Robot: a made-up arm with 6 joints. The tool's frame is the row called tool.
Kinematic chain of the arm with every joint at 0, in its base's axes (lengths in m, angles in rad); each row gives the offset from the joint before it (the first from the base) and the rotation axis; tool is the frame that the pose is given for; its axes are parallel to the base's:
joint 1: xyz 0 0 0.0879 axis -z
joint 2: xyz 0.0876 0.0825 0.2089 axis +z
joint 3: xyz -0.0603 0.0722 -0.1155 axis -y
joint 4: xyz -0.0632 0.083 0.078 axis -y
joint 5: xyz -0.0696 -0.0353 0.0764 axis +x
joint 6: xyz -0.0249 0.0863 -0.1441 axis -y
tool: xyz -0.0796 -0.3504 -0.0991
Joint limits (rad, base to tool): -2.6..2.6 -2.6..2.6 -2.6..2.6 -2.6..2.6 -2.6..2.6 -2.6..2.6
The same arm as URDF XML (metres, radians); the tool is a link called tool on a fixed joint. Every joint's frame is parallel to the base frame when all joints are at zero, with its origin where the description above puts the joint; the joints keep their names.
<robot name="arm">
<joint name="joint 1" type="revolute"><parent link="base"/><child link="link1"/><origin xyz="0 0 0.0879"/><axis xyz="0 0 -1"/><limit lower="-2.6" upper="2.6"/></joint>
<joint name="joint 2" type="revolute"><parent link="link1"/><child link="link2"/><origin xyz="0.0876 0.0825 0.2089"/><axis xyz="0 0 1"/><limit lower="-2.6" upper="2.6"/></joint>
<joint name="joint 3" type="revolute"><parent link="link2"/><child link="link3"/><origin xyz="-0.0603 0.0722 -0.1155"/><axis xyz="0 -1 0"/><limit lower="-2.6" upper="2.6"/></joint>
<joint name="joint 4" type="revolute"><parent link="link3"/><child link="link4"/><origin xyz="-0.0632 0.083 0.078"/><axis xyz="0 -1 0"/><limit lower="-2.6" upper="2.6"/></joint>
<joint name="joint 5" type="revolute"><parent link="link4"/><child link="link5"/><origin xyz="-0.0696 -0.0353 0.0764"/><axis xyz="1 0 0"/><limit lower="-2.6" upper="2.6"/></joint>
<joint name="joint 6" type="revolute"><parent link="link5"/><child link="link6"/><origin xyz="-0.0249 0.0863 -0.1441"/><axis xyz="0 -1 0"/><limit lower="-2.6" upper="2.6"/></joint>
<joint name="tool_fixed" type="fixed"><parent link="link6"/><child link="tool"/><origin xyz="-0.0796 -0.3504 -0.0991"/></joint>
<link name="base"/>
<link name="link1"/>
<link name="link2"/>
<link name="link3"/>
<link name="link4"/>
<link name="link5"/>
<link name="link6"/>
<link name="tool"/>
</robot>

